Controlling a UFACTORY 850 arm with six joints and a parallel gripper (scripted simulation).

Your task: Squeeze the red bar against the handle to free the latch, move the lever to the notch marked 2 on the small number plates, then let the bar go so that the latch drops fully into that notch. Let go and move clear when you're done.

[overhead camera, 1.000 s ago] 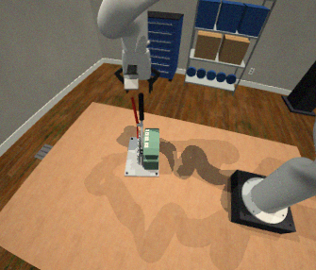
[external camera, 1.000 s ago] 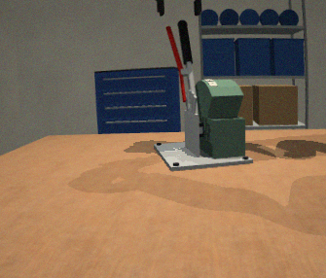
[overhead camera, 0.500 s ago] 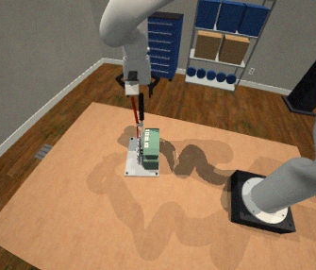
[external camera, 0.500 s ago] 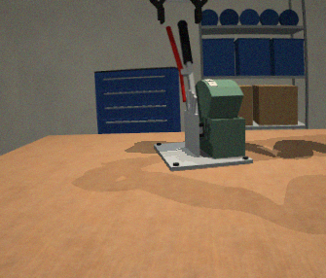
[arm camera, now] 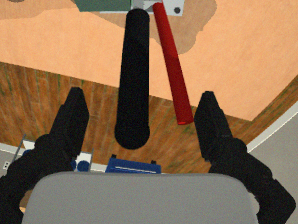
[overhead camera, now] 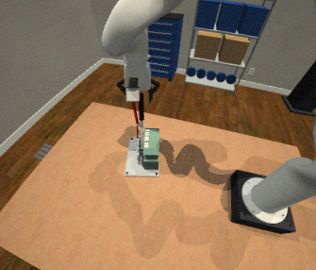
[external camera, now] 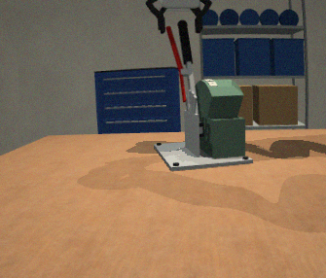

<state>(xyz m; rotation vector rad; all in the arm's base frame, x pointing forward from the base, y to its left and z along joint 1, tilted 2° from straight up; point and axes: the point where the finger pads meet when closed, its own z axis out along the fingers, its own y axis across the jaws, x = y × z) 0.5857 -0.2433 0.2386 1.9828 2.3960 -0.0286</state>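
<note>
Right now my hand is 1 cm short of the red bar, 5 cm to the right of it and 11 cm above it.
</note>
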